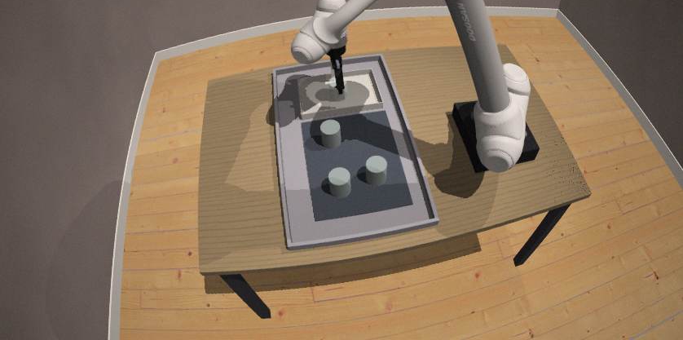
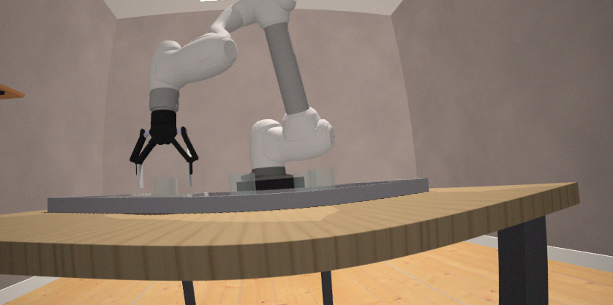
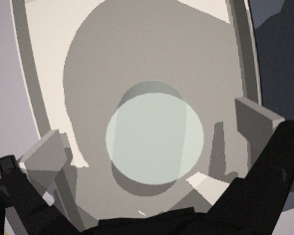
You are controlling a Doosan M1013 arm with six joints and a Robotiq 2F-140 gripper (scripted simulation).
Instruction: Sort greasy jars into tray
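Right now my hand is 5 cm above the white tray. Also, from my hand: grey steel table top: 21 cm to the left, 6 cm below, 5 cm ahead; then dark drying mat: 32 cm to the left, 6 cm below, 5 cm ahead.
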